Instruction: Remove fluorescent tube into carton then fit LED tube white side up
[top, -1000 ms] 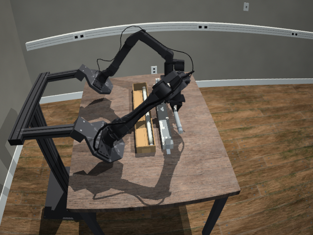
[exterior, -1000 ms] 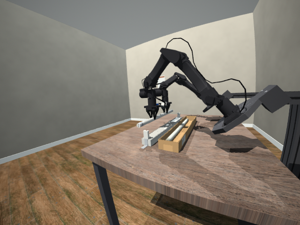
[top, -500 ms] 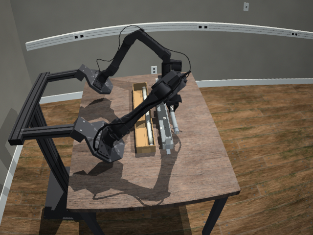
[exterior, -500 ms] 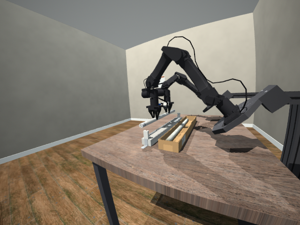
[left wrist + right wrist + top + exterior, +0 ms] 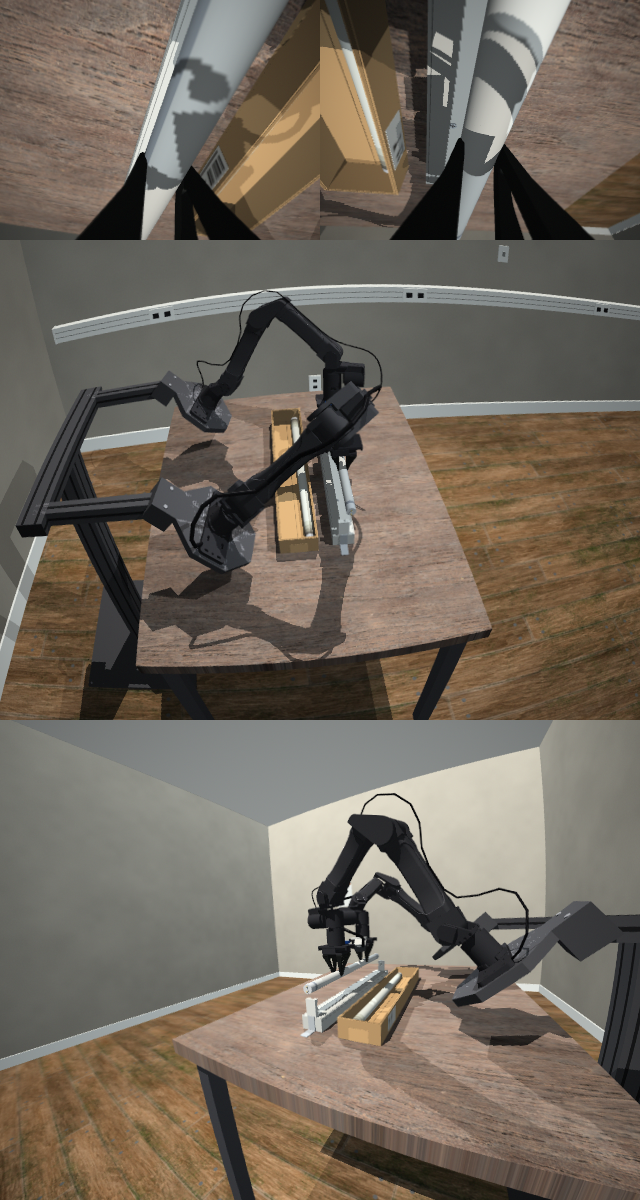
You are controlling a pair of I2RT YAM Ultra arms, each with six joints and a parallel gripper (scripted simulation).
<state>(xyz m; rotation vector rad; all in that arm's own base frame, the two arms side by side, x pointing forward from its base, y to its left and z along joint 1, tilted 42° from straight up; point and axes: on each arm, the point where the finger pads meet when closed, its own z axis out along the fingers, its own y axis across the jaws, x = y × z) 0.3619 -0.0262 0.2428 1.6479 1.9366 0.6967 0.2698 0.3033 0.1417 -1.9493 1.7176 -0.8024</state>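
Now: the LED tube 2 cm ahead of my right hand, 12 cm to the left of it and 1 cm below it. Also, from my right hand: old fluorescent tube 10 cm behind, 13 cm to the left, 10 cm below; light fixture 12 cm to the left, 6 cm below; carton 13 cm behind, 14 cm to the left, 9 cm below.
Right now my left hand is 120 mm to the left of the LED tube and 20 mm past it. The rest, counted from my left hand: old fluorescent tube (130 mm behind, 110 mm to the right, 90 mm below); then light fixture (120 mm to the right, 60 mm below, 40 mm behind); then carton (160 mm behind, 100 mm to the right, 80 mm below).
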